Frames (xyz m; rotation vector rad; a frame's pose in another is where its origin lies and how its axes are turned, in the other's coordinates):
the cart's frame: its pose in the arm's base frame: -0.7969 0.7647 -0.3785 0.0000 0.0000 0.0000
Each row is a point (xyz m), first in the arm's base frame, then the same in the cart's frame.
Working: the arm's base frame: its pose in the cart's frame: 0.7969 -0.7647 0.3785 0.0000 0.0000 0.0000

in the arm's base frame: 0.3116 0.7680 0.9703
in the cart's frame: 1.1085 0.0033 1.3488
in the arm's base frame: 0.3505 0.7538 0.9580
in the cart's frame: 1.1474 -0.0109 1.3365
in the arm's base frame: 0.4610 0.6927 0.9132
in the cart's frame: 1.2579 -0.0720 1.2917
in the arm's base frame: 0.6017 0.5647 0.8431
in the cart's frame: 1.3986 -0.2000 1.2216
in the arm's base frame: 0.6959 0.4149 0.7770
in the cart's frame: 1.4928 -0.3498 1.1555
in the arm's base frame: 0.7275 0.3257 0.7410
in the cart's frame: 1.5244 -0.4390 1.1195
